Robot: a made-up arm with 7 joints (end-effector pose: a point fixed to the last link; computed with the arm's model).
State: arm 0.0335 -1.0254 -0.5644 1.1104 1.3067 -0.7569 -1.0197
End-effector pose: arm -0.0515 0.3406 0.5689 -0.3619 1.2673 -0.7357
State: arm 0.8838 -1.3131 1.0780 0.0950 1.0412 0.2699 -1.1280
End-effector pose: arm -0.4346 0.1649 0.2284 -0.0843 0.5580 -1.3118
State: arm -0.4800 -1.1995 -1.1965 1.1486 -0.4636 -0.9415 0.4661
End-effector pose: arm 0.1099 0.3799 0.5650 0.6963 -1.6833 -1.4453
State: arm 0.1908 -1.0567 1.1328 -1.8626 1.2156 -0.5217 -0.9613
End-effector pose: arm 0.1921 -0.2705 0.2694 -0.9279 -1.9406 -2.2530
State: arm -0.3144 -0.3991 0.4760 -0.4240 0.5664 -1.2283 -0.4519
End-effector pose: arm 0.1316 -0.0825 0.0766 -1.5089 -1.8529 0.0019
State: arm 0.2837 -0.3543 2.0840 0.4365 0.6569 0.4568 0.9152
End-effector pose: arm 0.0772 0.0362 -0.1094 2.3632 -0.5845 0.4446
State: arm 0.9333 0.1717 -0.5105 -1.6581 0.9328 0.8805 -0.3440
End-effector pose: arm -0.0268 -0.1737 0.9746 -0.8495 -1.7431 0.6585
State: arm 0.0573 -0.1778 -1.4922 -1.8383 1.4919 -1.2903 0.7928
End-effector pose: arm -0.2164 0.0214 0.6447 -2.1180 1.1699 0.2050
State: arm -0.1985 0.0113 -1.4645 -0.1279 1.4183 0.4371 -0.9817
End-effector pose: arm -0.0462 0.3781 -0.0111 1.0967 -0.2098 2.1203
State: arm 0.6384 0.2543 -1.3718 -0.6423 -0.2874 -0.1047 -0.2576
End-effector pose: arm -0.4868 0.0488 0.6641 -1.5697 -0.5769 0.2947
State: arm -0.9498 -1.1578 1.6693 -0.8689 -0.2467 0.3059 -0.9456
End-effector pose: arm 0.4839 -0.1267 0.7830 -1.0679 2.5632 -0.3305
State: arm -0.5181 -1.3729 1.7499 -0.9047 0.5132 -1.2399 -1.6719
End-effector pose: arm 0.4548 0.0991 0.4609 -0.2930 1.4840 2.4754
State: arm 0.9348 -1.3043 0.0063 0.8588 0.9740 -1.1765 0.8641
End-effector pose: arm -0.1857 0.2902 0.6324 1.0899 0.0827 -0.6704
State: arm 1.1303 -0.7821 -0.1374 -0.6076 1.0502 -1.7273 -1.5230
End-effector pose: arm -0.4253 -0.0438 0.4349 -2.5934 -0.3298 1.2532
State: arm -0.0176 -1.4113 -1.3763 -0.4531 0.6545 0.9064 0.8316
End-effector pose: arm -0.4762 0.2603 0.4078 -0.3641 -1.1586 -1.6086
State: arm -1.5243 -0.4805 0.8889 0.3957 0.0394 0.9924 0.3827
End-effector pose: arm 0.8081 0.0858 0.4131 -2.3318 1.7667 -0.9339
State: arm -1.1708 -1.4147 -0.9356 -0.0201 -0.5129 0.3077 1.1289
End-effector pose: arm 0.2709 0.3757 0.1178 -1.5543 2.0177 0.3185
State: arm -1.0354 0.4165 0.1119 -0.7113 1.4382 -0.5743 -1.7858
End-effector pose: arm 0.1983 -0.1477 0.2561 0.7035 0.1492 2.0886
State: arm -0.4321 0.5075 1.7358 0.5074 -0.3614 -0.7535 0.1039
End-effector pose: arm 0.2857 -0.1826 0.1613 0.8851 -0.9722 2.0754
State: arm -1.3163 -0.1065 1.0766 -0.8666 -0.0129 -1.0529 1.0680
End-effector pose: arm 0.3407 -0.1651 0.6284 2.1099 0.9314 -1.8604
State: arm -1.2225 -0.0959 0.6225 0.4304 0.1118 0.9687 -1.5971
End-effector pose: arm 0.5959 -0.0589 0.0377 0.7291 -0.7999 -0.8876
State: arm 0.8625 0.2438 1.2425 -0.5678 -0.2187 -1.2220 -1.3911
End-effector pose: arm 0.0545 -0.2205 0.2027 0.1006 -2.1653 0.7823
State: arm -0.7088 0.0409 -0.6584 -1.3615 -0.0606 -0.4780 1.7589
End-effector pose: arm -0.1820 -0.0840 0.3203 -0.3940 -0.4423 1.3816
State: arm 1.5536 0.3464 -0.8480 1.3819 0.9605 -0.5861 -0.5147
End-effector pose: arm -0.4696 0.3027 0.5735 -1.8628 0.5840 -0.6793
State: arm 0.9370 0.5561 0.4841 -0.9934 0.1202 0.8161 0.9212
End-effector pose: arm 0.3297 -0.2196 0.5075 1.3497 -0.4140 1.2779
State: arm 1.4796 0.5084 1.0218 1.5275 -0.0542 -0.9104 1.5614
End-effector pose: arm -0.2660 -0.0613 0.9205 2.1622 0.5065 -0.3671
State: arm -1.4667 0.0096 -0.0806 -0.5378 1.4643 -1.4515 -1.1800
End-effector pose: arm 0.4398 -0.0824 0.3355 -1.8371 0.3640 -2.5137
